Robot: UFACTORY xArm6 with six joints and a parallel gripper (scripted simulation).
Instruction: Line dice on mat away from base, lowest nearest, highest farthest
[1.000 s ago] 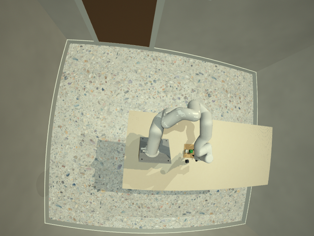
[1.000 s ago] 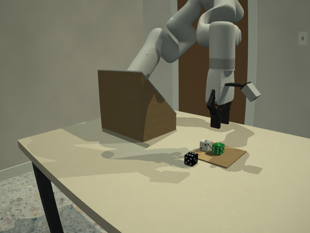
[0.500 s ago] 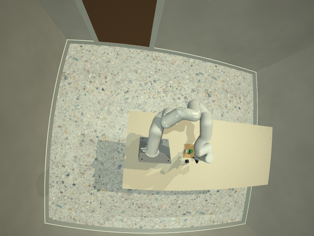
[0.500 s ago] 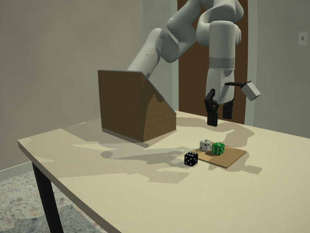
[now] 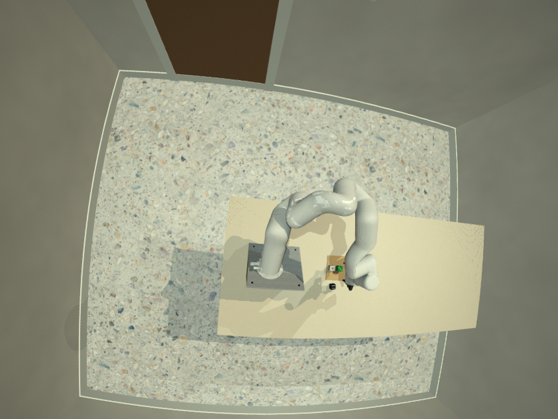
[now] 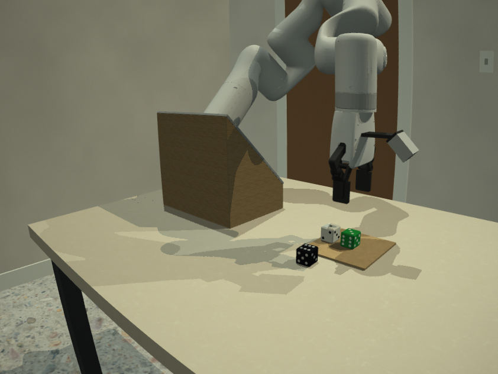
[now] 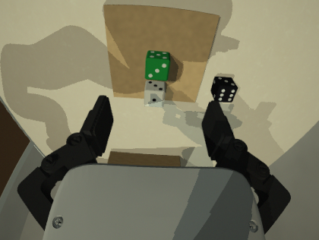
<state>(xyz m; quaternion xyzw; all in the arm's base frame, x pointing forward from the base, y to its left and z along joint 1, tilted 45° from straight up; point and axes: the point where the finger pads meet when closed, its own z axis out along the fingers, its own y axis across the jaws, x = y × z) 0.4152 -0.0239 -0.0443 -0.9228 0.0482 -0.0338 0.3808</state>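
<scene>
My hand is 10 cm to the left of the black die, 10 cm above it and 4 cm past it. Also, from my hand: white die (10 cm below, 5 cm behind, 1 cm to the left); then green die (10 cm below); then brown mat (11 cm below).
</scene>
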